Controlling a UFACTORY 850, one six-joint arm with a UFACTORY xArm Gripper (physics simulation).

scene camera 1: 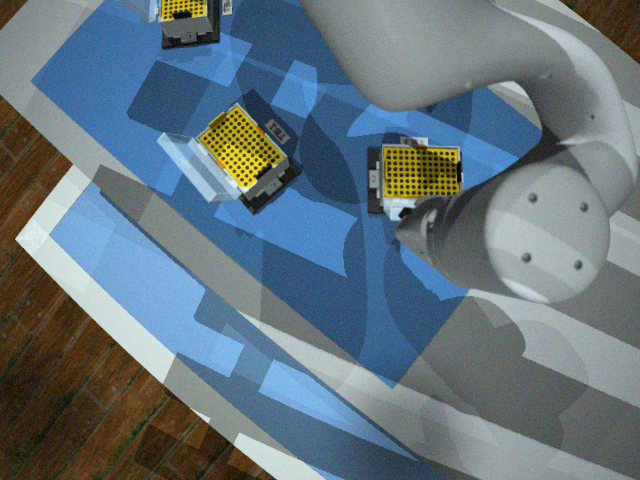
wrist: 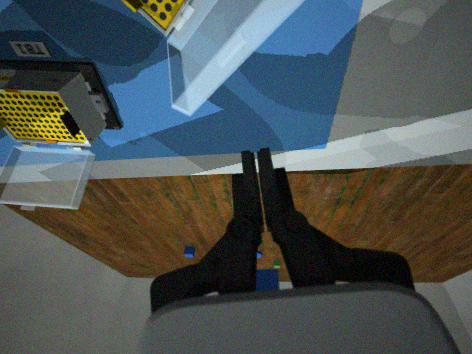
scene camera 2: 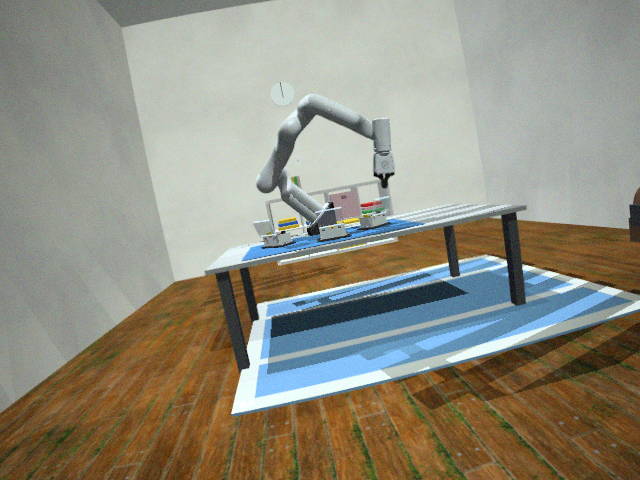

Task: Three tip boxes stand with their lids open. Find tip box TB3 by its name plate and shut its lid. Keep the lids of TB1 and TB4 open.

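TB3, the right box, has a blurred name plate in scene camera 1. Its clear lid stands open, partly hidden by the arm in that view. TB1 has a readable plate and an open lid. The third box, TB4, is cut off in scene camera 1, its lid open. My gripper is shut and empty, above and beside TB3's lid side.
The boxes stand on a blue mat on the table. The arm covers the right part of scene camera 1. A shelf with coloured items stands behind the table in scene camera 2. Wooden floor lies beyond the table edge.
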